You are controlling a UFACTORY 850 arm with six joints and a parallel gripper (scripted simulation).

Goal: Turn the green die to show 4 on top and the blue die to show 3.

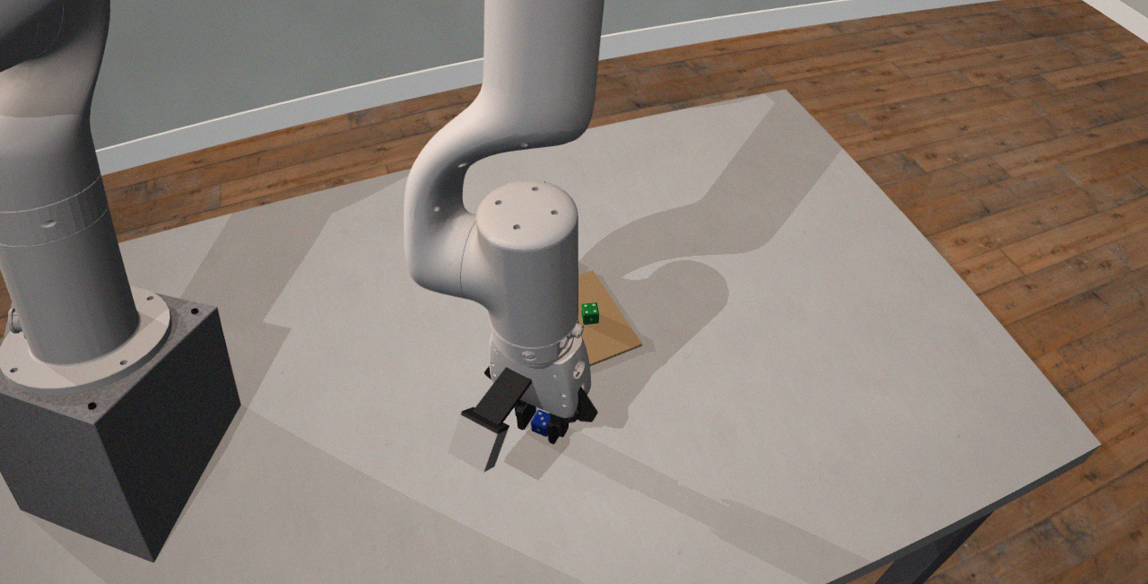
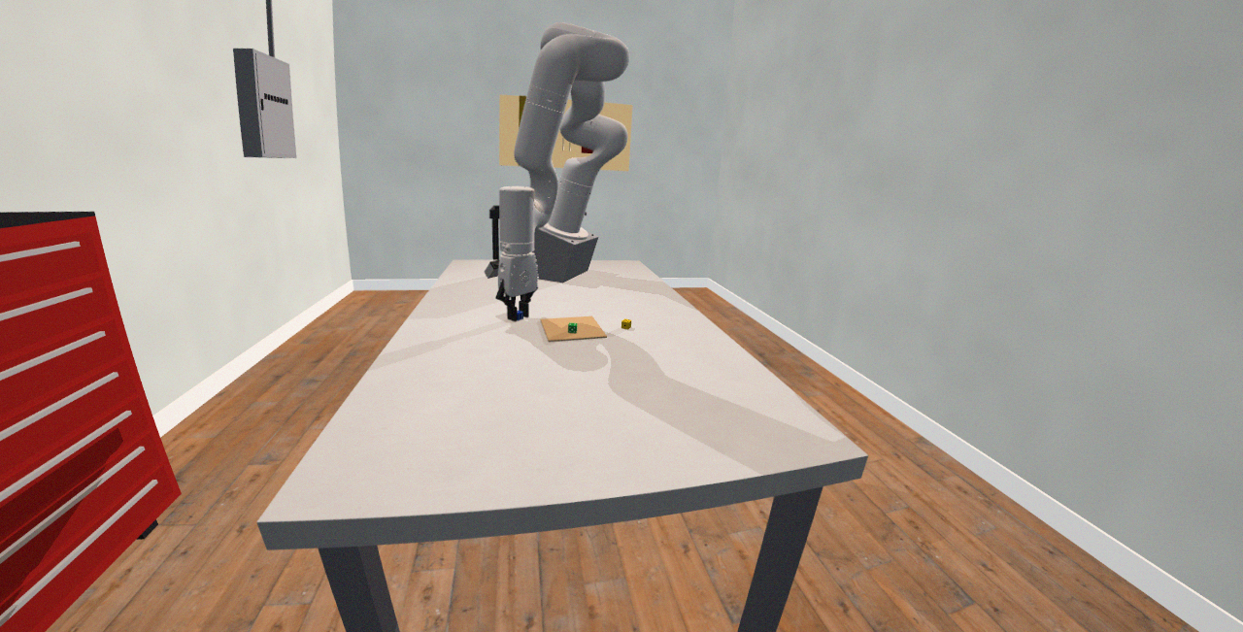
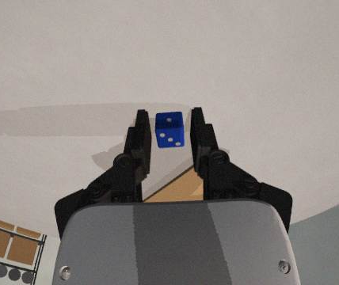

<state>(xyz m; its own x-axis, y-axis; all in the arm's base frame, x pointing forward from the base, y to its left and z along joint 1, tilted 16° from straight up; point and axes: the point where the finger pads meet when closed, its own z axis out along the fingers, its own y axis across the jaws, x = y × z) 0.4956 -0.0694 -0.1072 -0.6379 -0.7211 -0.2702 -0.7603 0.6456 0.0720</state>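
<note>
Right now my hand is 1 cm above the blue die. Also, from my hand: tan mat: 6 cm ahead, 14 cm to the left, 2 cm below; then yellow die: 5 cm ahead, 28 cm to the left, 1 cm below; then green die: 9 cm ahead, 14 cm to the left, 1 cm below.
</note>
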